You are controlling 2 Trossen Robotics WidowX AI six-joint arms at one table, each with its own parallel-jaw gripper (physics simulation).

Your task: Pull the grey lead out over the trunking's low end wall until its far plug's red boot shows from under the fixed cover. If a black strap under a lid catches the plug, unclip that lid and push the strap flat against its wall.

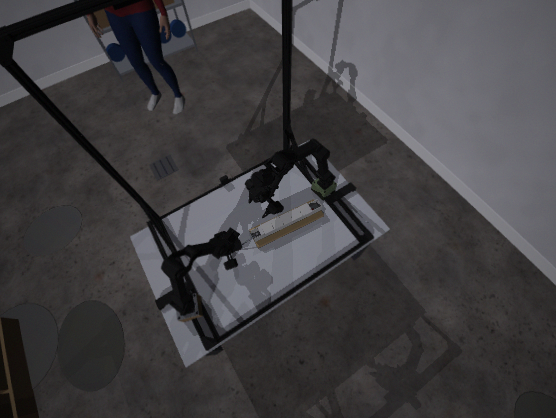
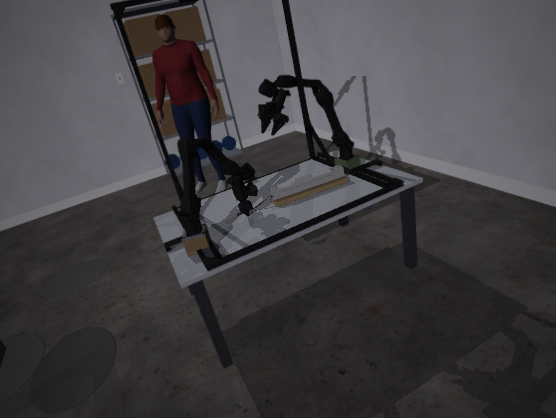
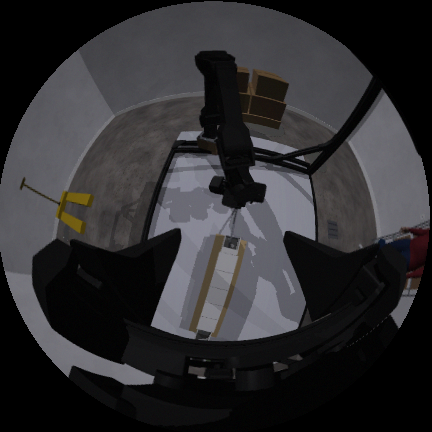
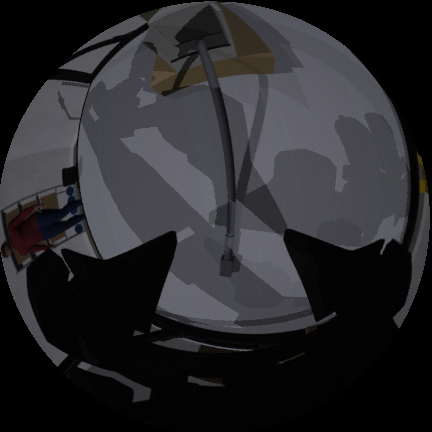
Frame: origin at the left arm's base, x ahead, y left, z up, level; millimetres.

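Where they show: left gripper, fingertip midpoint: (image 1: 256, 210) (image 2: 267, 134) (image 3: 234, 235); right gripper, fingertip midpoint: (image 4: 232, 235); left arm's base, origin of the base link: (image 1: 324, 183) (image 2: 346, 157); right arm's base, origin of the base link: (image 1: 186, 306) (image 2: 194, 231) (image 3: 210, 133).
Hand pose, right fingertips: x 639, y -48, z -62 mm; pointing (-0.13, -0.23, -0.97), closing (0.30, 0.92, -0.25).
Each offset is from my right fingertips to the top centre of the thing. "spot": to the spot under its first point. Level surfaces: height alone.
The trunking @(338 mm back, 75 mm left, 65 mm up) (image 1: 290, 228) (image 2: 310, 191) (image 3: 209, 280) (image 4: 255, 35) lies on the table, with tan sides and white lids @(279 mm back, 61 mm left, 65 mm up) (image 3: 218, 276) that look flat. The grey lead @(spot: 73 mm back, 19 mm left, 10 mm up) (image 3: 235, 217) (image 4: 227, 140) comes out of its near open end and arches to a small grey plug @(35 mm ahead, 17 mm right, 4 mm down) (image 4: 227, 266). My right gripper (image 2: 244, 212) (image 4: 232, 235) is open, low beyond that end; the plug shows between its spread fingers, apart from both. My left gripper (image 2: 269, 132) (image 3: 234, 235) is open and empty, high above the trunking. The red boot and black straps do not show; the inside is hidden or dark.
A black frame rail @(spot: 48 mm back, 366 mm left, 8 mm up) (image 1: 280, 300) (image 2: 310, 227) runs along the white table's @(12 mm down) (image 1: 187, 355) (image 2: 185, 277) long edge, with uprights at the corners. The arms' bases stand at opposite ends. A person (image 1: 145, 45) (image 2: 182, 75) stands beyond the table by shelving.
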